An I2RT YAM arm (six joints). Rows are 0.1 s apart.
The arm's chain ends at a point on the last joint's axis. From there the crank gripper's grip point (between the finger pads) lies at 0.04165 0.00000 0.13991 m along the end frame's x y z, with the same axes.
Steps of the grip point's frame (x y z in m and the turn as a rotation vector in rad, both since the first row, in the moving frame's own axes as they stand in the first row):
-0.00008, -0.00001, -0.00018, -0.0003, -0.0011, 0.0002
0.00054, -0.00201, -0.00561, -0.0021, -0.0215, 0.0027
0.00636, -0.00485, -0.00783, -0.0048, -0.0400, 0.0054
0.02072, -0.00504, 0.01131, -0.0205, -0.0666, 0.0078
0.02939, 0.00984, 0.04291, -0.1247, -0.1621, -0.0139
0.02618, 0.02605, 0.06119, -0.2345, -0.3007, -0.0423
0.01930, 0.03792, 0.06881, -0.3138, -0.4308, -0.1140
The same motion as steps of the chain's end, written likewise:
0.00007, -0.00006, -0.00023, -0.0003, -0.0011, 0.0002
0.00356, -0.00241, -0.00647, -0.0021, -0.0215, 0.0027
0.01199, -0.00574, -0.00938, -0.0048, -0.0400, 0.0054
0.03014, -0.00822, 0.00888, -0.0205, -0.0666, 0.0078
0.05234, -0.00749, 0.03909, -0.1247, -0.1621, -0.0139
0.06844, -0.00657, 0.05881, -0.2345, -0.3007, -0.0423
0.07823, -0.00542, 0.07040, -0.3138, -0.4308, -0.1140

